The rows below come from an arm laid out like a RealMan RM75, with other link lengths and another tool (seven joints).
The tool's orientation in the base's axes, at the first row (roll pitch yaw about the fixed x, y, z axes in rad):
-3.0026 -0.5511 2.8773
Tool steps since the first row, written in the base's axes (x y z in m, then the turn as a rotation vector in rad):
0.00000 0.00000 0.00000 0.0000 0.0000 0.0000
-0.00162 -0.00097 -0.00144 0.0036 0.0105 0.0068
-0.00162 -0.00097 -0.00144 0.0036 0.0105 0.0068
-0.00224 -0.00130 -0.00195 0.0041 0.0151 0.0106
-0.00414 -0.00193 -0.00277 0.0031 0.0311 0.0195
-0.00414 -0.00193 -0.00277 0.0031 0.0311 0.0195
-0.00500 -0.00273 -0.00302 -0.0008 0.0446 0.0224
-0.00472 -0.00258 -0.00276 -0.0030 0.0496 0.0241
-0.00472 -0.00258 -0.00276 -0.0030 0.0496 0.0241
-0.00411 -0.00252 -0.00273 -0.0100 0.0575 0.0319
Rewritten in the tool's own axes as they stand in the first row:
0.00000 0.00000 0.00000 0.0000 0.0000 0.0000
0.00036 -0.00108 0.00208 0.0029 0.0101 -0.0077
0.00036 -0.00108 0.00208 0.0029 0.0101 -0.0077
0.00053 -0.00146 0.00285 0.0055 0.0142 -0.0111
0.00152 -0.00234 0.00456 0.0146 0.0286 -0.0181
0.00152 -0.00234 0.00456 0.0146 0.0286 -0.0181
0.00192 -0.00325 0.00523 0.0223 0.0407 -0.0184
0.00186 -0.00308 0.00486 0.0261 0.0449 -0.0186
0.00186 -0.00308 0.00486 0.0261 0.0449 -0.0186
0.00139 -0.00291 0.00451 0.0377 0.0504 -0.0214

